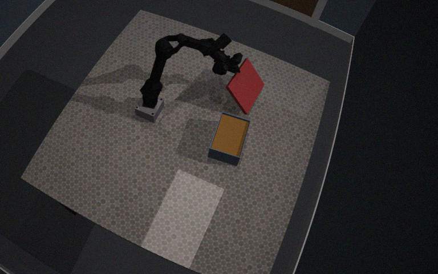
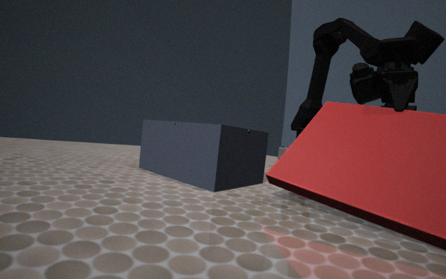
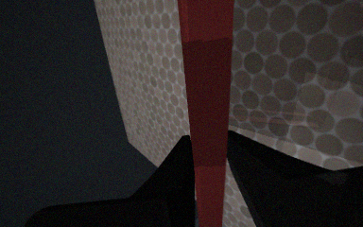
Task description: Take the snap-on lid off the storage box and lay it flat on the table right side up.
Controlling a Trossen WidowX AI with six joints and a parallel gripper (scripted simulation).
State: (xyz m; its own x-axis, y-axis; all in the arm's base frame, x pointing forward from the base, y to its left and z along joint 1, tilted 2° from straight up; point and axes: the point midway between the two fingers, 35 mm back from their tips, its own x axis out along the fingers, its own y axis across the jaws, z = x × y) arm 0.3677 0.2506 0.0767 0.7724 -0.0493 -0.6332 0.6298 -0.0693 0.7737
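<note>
The flat red lid is 60 mm ahead of my gripper tip, 50 mm below it and 20 mm to the right of it. Round my gripper tip: blue-grey storage box: 330 mm to the right, 90 mm below, 30 mm ahead.
</note>
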